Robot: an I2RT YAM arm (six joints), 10 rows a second.
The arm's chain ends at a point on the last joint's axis. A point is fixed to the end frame.
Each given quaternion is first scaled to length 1.
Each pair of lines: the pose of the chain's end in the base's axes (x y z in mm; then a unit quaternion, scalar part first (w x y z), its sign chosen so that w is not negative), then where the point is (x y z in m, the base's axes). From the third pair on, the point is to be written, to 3 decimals.
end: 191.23, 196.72, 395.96, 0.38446, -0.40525, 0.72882, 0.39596
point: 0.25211 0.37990 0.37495
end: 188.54, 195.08, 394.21, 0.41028, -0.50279, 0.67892, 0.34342
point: 0.23150 0.38239 0.36643
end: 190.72, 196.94, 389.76, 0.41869, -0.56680, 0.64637, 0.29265
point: 0.225 0.384 0.350
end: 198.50, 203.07, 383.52, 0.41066, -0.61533, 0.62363, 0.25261
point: 0.225 0.388 0.330
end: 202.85, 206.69, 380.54, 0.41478, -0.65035, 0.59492, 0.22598
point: 0.224 0.390 0.321
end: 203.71, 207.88, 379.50, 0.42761, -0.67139, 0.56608, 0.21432
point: 0.220 0.392 0.321
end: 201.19, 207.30, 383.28, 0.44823, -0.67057, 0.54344, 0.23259
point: 0.211 0.395 0.336
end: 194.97, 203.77, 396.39, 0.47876, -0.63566, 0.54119, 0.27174
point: 0.207 0.396 0.371
